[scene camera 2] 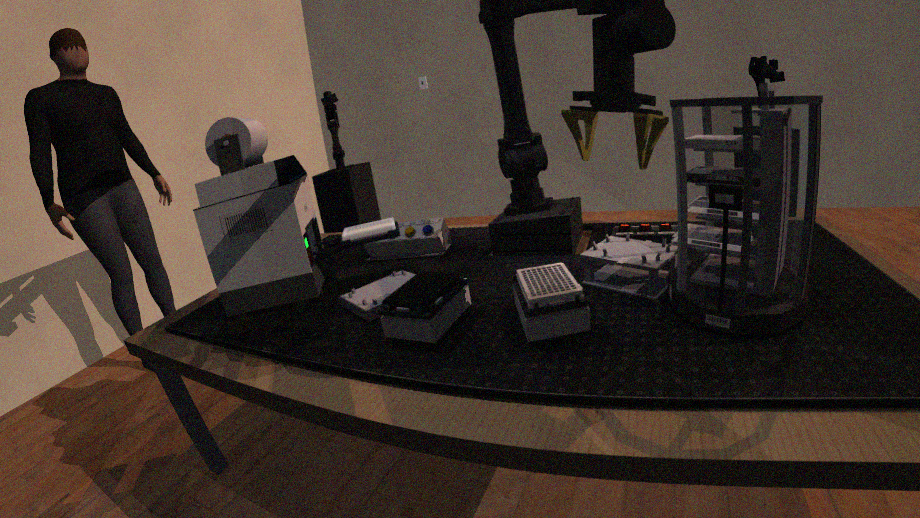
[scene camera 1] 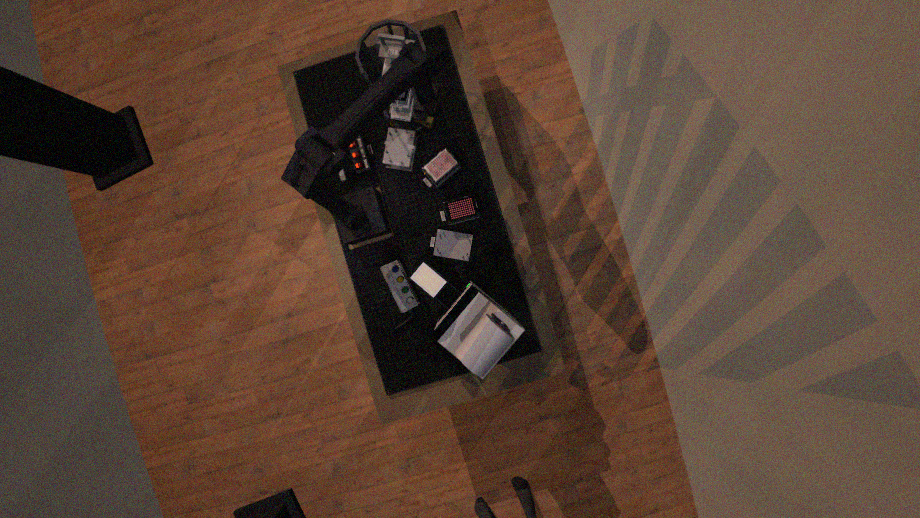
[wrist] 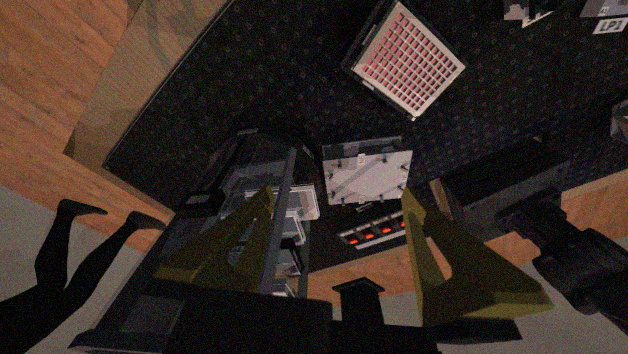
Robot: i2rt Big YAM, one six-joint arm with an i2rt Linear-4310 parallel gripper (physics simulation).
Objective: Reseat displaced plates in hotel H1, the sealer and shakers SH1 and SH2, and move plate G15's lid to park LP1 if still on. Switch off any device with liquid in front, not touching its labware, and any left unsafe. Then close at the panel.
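Seen in the pictures: gripper, fingertip midpoint: (scene camera 2: 613, 164) (scene camera 1: 432, 115) (wrist: 334, 190); arm's base, origin of the base link: (scene camera 2: 530, 209) (scene camera 1: 357, 220) (wrist: 523, 209).
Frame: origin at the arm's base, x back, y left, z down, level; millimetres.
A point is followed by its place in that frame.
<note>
My open gripper (scene camera 2: 614, 163) {z -168, x -460, y 195 mm} (wrist: 334, 190) {z -168, x -460, y 195 mm} hangs empty, left of the plate hotel (scene camera 2: 746, 100) {z -250, x -524, y 373 mm} (scene camera 1: 422, 46) {z -253, x -516, y 387 mm} in scene view 2. Several plates sit on the hotel's levels; their seating is unclear. A white-framed plate with red wells (scene camera 1: 441, 165) {z 13, x -430, y 76 mm} (scene camera 2: 548, 281) {z 11, x -435, y 82 mm} (wrist: 410, 65) {z 13, x -429, y 77 mm} rests on one shaker (scene camera 2: 557, 321) {z 50, x -496, y 98 mm}. A dark plate with red wells (scene camera 1: 460, 208) {z 19, x -431, y -128 mm} (scene camera 2: 424, 292) {z 11, x -460, y -118 mm} rests on the other shaker (scene camera 2: 418, 326) {z 48, x -508, y -118 mm}. The sealer (scene camera 1: 481, 341) {z -370, x -308, y -573 mm} (scene camera 2: 247, 238) {z -100, x -404, y -549 mm} shows a green light. The LP1 label (wrist: 609, 25) {z 78, x -259, y -203 mm} is beside a pale platform. The button panel (scene camera 1: 399, 286) {z 11, x -53, y -334 mm} (scene camera 2: 406, 240) {z 33, x -85, y -313 mm} stands near the back. Liquid and G15's lid cannot be made out.
A pale pegged platform (scene camera 1: 399, 148) {z 20, x -291, y 223 mm} (scene camera 2: 630, 249) {z 20, x -285, y 229 mm} (wrist: 367, 177) {z 20, x -297, y 224 mm} stands beside the hotel. Behind it is a strip with red-lit switches (scene camera 1: 356, 154) {z 28, x -104, y 282 mm} (scene camera 2: 643, 226) {z 29, x -113, y 279 mm} (wrist: 375, 232) {z 40, x -92, y 318 mm}. A second pale platform (scene camera 1: 452, 245) {z 55, x -334, y -260 mm} stands near the sealer. A person (scene camera 2: 83, 141) stands beyond the table.
</note>
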